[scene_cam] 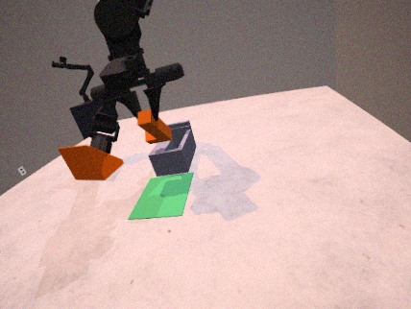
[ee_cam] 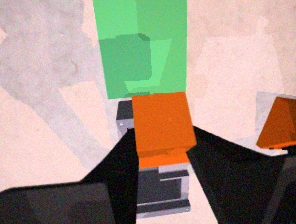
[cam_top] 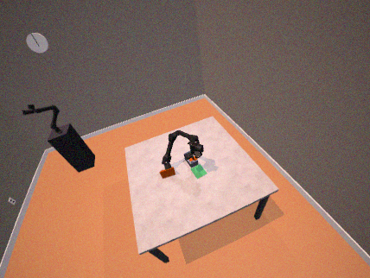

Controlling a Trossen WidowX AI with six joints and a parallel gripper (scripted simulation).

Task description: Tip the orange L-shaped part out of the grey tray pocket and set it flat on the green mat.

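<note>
The green mat is 50 mm to the right of my gripper tip and 170 mm below it. Also, from my gripper tip: orange L-shaped part: 20 mm behind, 30 mm to the left, 30 mm below.
</note>
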